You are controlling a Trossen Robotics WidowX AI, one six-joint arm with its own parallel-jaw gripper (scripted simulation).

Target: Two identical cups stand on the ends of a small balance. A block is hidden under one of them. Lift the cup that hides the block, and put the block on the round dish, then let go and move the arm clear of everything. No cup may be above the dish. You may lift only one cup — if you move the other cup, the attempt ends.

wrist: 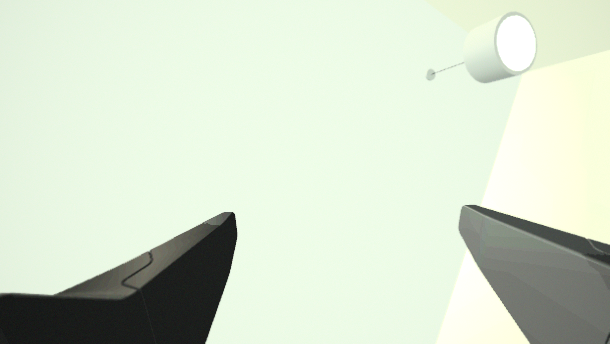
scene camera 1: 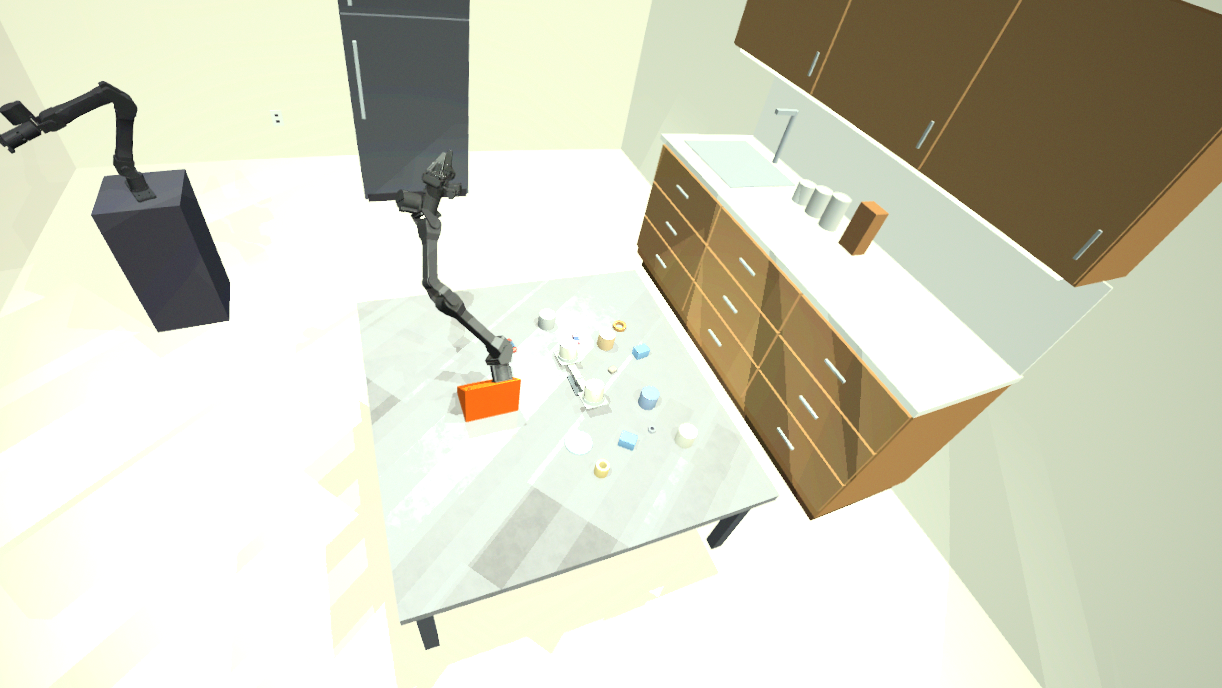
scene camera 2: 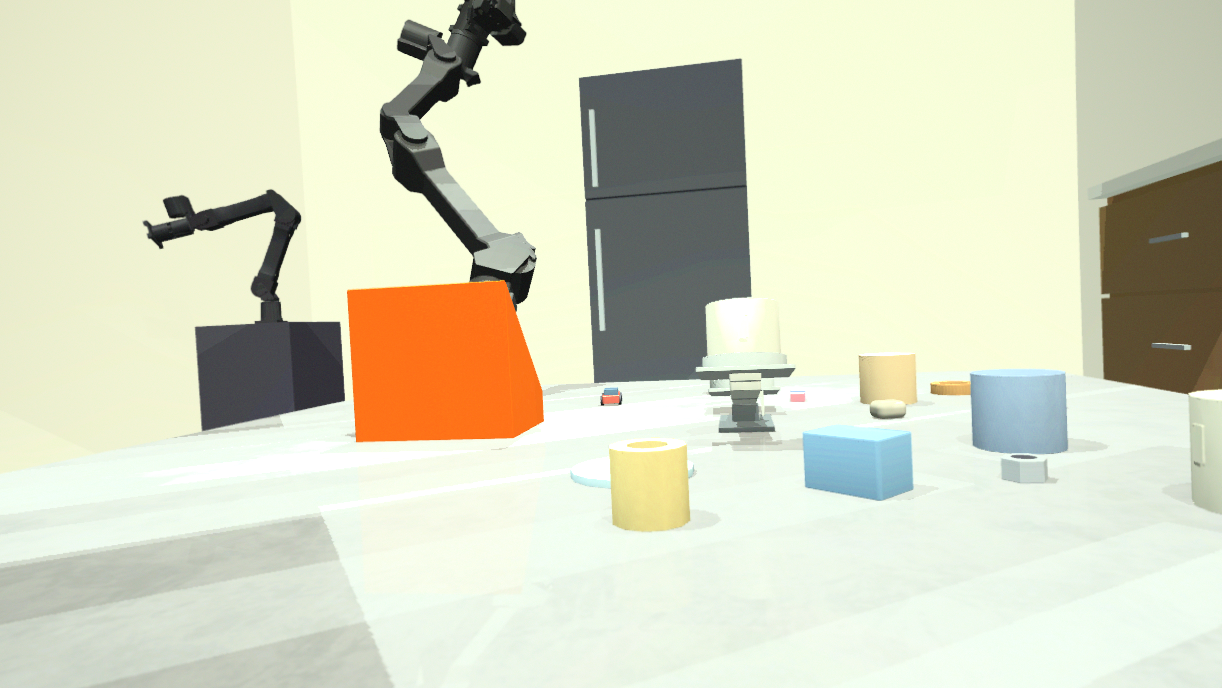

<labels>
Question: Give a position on a round dish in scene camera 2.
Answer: At 594, 473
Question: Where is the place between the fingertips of my gripper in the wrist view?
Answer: At 347, 220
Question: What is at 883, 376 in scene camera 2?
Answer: A tan cylinder.
</labels>
